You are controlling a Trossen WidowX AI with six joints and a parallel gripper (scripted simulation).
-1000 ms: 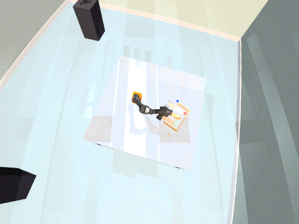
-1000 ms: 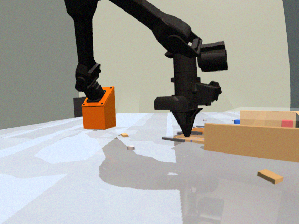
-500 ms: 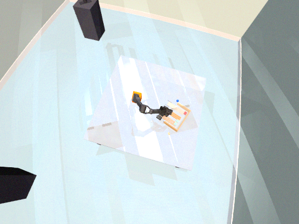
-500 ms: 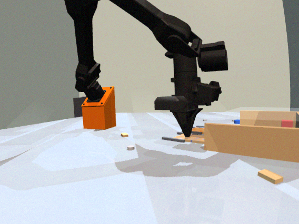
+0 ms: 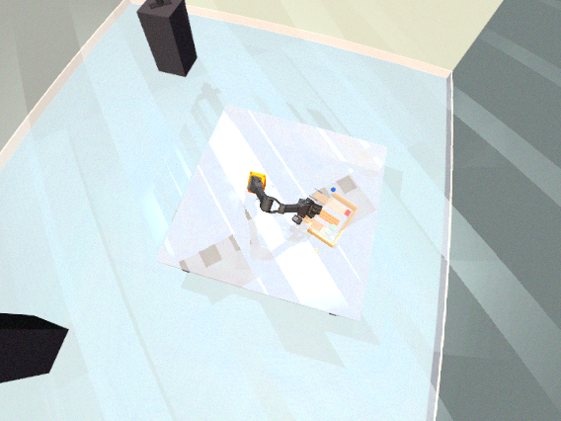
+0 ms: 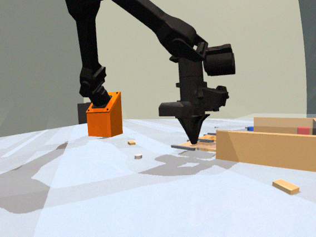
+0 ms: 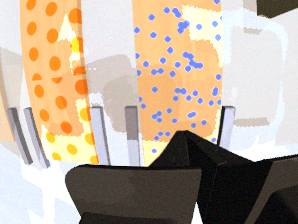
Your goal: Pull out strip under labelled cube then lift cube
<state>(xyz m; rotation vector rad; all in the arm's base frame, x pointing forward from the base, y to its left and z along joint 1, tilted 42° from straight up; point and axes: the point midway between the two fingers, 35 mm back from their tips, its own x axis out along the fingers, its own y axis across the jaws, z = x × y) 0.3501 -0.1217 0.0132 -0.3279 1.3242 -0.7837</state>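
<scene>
My gripper tip is 13 cm short of the orange-dotted yellow strip and 6 cm to the right of it.
</scene>
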